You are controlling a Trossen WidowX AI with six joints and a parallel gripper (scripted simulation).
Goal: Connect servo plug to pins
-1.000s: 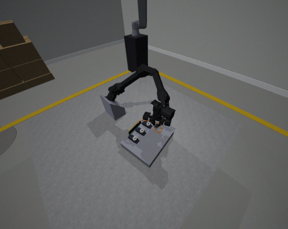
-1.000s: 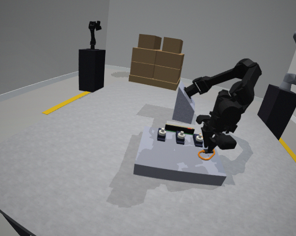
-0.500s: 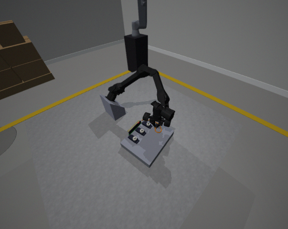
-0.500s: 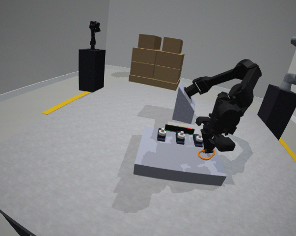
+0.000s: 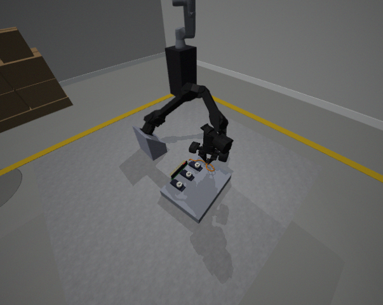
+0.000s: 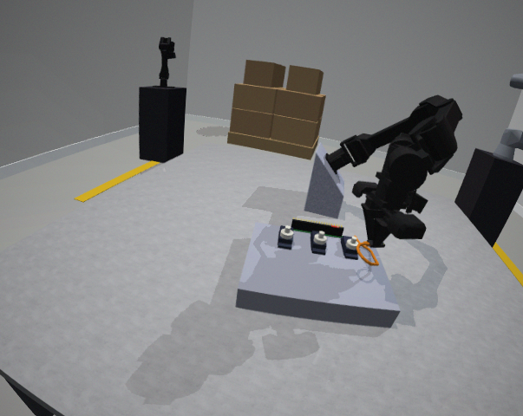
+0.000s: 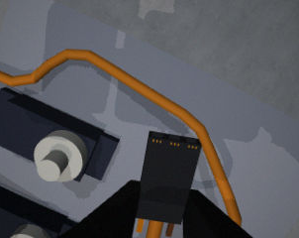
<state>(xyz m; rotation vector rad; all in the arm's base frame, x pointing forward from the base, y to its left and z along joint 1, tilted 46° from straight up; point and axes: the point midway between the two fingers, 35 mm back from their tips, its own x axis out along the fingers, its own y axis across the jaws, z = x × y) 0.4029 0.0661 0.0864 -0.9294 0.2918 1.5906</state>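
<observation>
My gripper tip is now 100 mm past the red band, 70 mm to the left of it and 30 mm above it. Round my gripper tip: grey holder block: 60 mm ahead, 90 mm to the right, 80 mm below; then pin row: 100 mm behind, 110 mm to the right, 50 mm below.
</observation>
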